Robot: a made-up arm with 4 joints.
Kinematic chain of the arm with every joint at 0, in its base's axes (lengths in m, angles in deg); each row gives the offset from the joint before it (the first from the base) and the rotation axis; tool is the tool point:
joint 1: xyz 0 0 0.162 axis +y
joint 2: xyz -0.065 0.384 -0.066 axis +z
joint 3: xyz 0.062 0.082 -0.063 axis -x
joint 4: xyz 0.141 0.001 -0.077 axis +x
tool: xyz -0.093 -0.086 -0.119
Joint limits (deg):
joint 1: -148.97..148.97
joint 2: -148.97..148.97
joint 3: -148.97..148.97
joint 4: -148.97..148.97
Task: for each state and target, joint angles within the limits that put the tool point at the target. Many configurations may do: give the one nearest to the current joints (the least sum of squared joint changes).
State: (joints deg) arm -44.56 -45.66 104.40 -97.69
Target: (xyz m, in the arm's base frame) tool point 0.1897 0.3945 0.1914
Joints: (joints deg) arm -59.03 -51.01 129.07 -131.91
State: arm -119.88 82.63 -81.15 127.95
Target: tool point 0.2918 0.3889 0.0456
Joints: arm -148.97 115.52 -51.46 133.14
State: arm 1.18 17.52 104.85 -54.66
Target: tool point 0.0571 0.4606 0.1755
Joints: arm 11.05 -5.87 112.60 -63.54
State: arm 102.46 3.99 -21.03 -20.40
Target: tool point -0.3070 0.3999 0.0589
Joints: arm 79.56 -2.35 -18.07 -18.26
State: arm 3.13 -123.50 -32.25 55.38
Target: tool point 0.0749 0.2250 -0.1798
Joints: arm -16.13 -123.23 -8.36 38.52
